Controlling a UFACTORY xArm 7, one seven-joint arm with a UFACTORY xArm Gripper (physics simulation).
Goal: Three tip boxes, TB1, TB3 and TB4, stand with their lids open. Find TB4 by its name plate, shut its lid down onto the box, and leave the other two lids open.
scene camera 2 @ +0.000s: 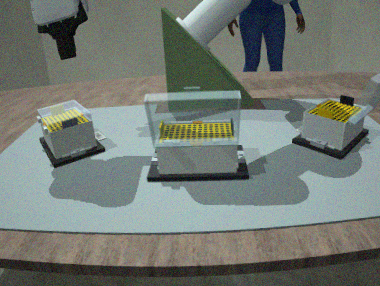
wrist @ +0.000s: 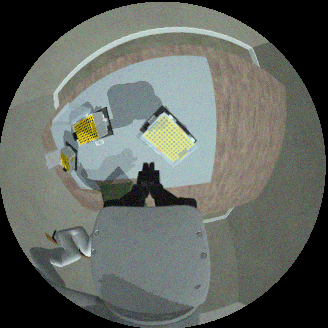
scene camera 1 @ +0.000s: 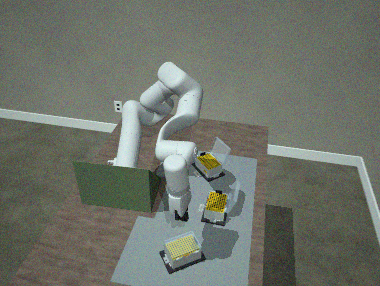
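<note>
I can see my gripper (scene camera 2: 68,58), and it appears again at (wrist: 149,169). A clear lid is here too, and I find the lid at (scene camera 2: 67,114).
</note>
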